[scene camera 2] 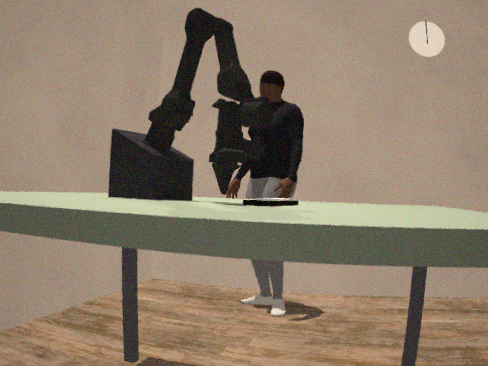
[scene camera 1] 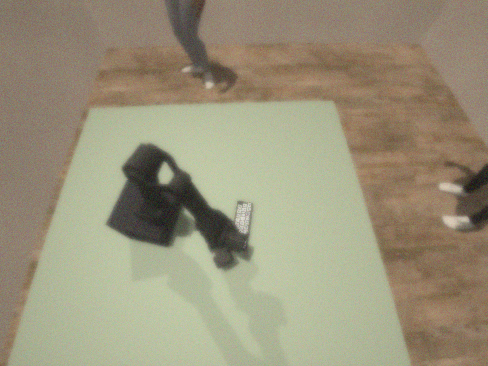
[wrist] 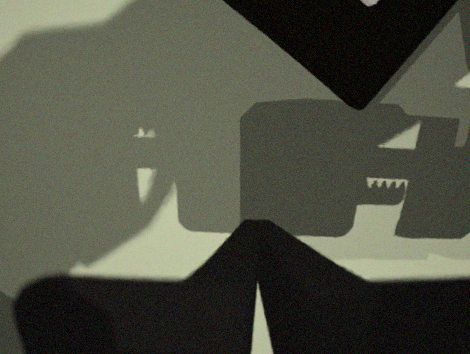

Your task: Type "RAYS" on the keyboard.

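Where they show: gripper, fingertip midpoint: (scene camera 2: 223,194) (wrist: 255,232); arm's base, link origin: (scene camera 2: 155,146) (scene camera 1: 146,211).
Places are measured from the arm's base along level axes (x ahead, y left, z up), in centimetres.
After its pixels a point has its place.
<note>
The black keyboard (scene camera 1: 244,217) @[x 33.3, y -5.8, z -12.5 cm] (scene camera 2: 272,203) @[x 31.5, y -17.2, z -13.6 cm] (wrist: 350,65) @[x 26.2, y -15.0, z -13.1 cm] lies flat on the green table. Its pale keys show in scene camera 1, too blurred to read, and the arm covers its near end. In the wrist view a bare black corner of it shows at the top, with a sliver of one pale key at the upper edge; no letter can be read. My gripper (scene camera 2: 224,192) @[x 20.2, y -13.6, z -12.1 cm] (wrist: 255,232) @[x 20.2, y -13.6, z -12.1 cm] is shut and empty and points down. Its tips are a little above the table, off the keyboard's end and apart from it. The tips are hidden in scene camera 1.
The green table (scene camera 1: 300,150) @[x 66.9, y 20.3, z -14.2 cm] (scene camera 2: 380,215) @[x 48.6, y -48.5, z -14.2 cm] carries the black arm base (scene camera 1: 145,215) @[x 3.0, y -5.9, z 10.3 cm] (scene camera 2: 150,172) @[x 1.5, y -9.7, z -7.5 cm] to the left of the keyboard. A person (scene camera 2: 275,135) stands behind the table. Another pair of feet (scene camera 1: 457,205) shows at the right in scene camera 1. Arm shadows fall across the tabletop.
</note>
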